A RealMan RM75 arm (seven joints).
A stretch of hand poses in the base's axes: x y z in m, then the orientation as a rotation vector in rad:
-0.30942, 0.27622, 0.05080, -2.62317, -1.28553, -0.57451
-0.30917, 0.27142, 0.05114, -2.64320, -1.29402, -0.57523
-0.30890, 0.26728, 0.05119, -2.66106, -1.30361, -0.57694
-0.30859, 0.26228, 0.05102, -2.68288, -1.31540, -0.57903
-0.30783, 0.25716, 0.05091, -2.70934, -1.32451, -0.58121
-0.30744, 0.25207, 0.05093, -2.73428, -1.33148, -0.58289
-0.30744, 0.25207, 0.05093, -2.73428, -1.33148, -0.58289
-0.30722, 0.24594, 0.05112, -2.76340, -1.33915, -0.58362
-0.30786, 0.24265, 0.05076, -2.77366, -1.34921, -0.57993
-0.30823, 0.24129, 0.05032, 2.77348, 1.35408, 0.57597
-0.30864, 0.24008, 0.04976, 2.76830, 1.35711, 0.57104
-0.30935, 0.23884, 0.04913, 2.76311, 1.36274, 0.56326
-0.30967, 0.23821, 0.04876, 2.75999, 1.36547, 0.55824
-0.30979, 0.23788, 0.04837, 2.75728, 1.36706, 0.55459
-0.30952, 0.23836, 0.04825, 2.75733, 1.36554, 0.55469
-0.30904, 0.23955, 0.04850, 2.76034, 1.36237, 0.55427
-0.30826, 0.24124, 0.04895, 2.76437, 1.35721, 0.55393
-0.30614, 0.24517, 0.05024, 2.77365, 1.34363, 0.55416
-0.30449, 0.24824, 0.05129, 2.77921, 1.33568, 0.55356
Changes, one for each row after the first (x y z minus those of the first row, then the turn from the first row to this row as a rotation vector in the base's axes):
0.00025, -0.00480, 0.00034, -0.01985, -0.00708, -0.00473
0.00052, -0.00894, 0.00039, -0.03838, -0.01459, -0.00802
0.00083, -0.01394, 0.00022, -0.06106, -0.02380, -0.01201
0.00159, -0.01906, 0.00011, -0.08606, -0.03357, -0.01940
0.00198, -0.02415, 0.00013, -0.10890, -0.04221, -0.02709
0.00198, -0.02415, 0.00013, -0.10890, -0.04221, -0.02709
0.00220, -0.03028, 0.00032, -0.13548, -0.05145, -0.03613
0.00156, -0.03357, -0.00004, -0.14885, -0.05389, -0.03541
0.00119, -0.03493, -0.00048, -0.15494, -0.05412, -0.03340
0.00078, -0.03614, -0.00104, -0.16027, -0.05402, -0.03086
0.00007, -0.03738, -0.00167, -0.16613, -0.05217, -0.02658
-0.00025, -0.03801, -0.00204, -0.16998, -0.05098, -0.02442
-0.00037, -0.03834, -0.00243, -0.17323, -0.05039, -0.02306
-0.00010, -0.03786, -0.00255, -0.17358, -0.05063, -0.02405
0.00038, -0.03667, -0.00230, -0.17234, -0.04932, -0.02640
0.00116, -0.03498, -0.00185, -0.17084, -0.04781, -0.03014
0.00328, -0.03105, -0.00056, -0.16737, -0.04502, -0.03985
0.00493, -0.02798, 0.00049, -0.16552, -0.04295, -0.04552

